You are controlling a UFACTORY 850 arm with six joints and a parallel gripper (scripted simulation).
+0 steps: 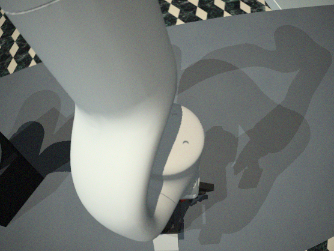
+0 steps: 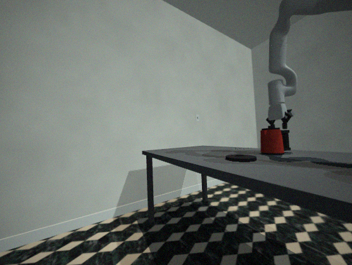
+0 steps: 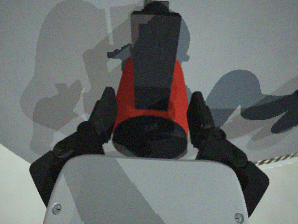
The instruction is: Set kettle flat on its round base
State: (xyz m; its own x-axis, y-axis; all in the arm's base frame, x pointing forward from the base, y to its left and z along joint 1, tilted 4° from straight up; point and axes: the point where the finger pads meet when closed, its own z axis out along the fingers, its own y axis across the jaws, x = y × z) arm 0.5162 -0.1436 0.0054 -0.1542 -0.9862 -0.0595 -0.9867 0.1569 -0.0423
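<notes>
Right now the red kettle is 80 mm below my hand, 30 mm to the left of it and 10 mm ahead of it. The rest, counted from my hand: black round base 380 mm to the left, 160 mm below, 10 mm behind.
</notes>
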